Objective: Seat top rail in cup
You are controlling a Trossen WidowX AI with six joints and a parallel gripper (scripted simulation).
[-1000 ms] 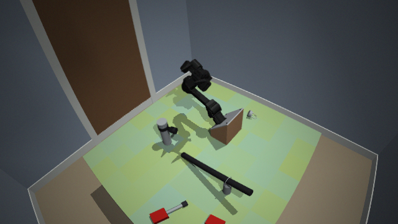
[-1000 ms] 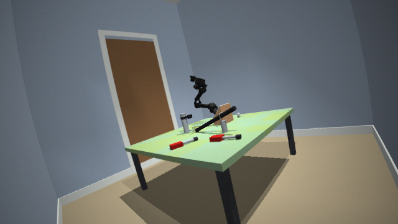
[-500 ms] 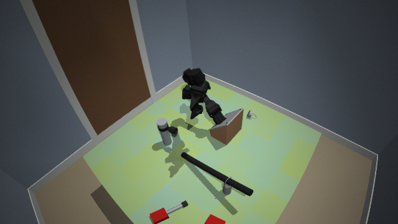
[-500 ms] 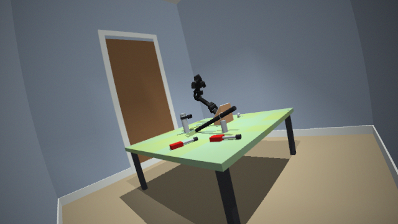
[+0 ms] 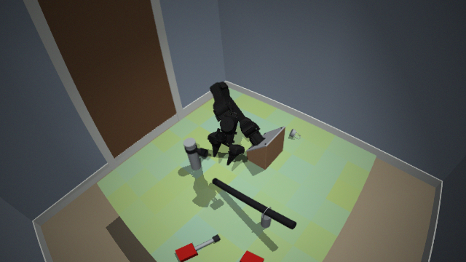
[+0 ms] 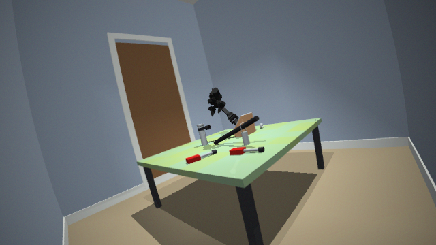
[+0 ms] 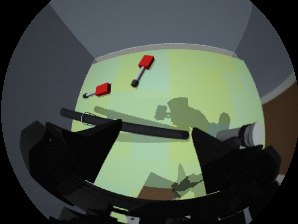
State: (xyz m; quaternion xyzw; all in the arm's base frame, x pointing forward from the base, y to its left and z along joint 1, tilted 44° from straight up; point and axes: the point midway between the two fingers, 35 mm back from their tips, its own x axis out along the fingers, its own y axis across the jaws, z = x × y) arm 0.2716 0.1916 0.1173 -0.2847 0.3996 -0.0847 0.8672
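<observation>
Now: the rail-end cup 10 mm behind my gripper tip, 200 mm to the right of it and 100 mm below it. Round my gripper tip: small grey fitting (600 mm behind, 10 mm to the left, 250 mm below); short grey post (10 mm behind, 280 mm to the left, 160 mm below).
</observation>
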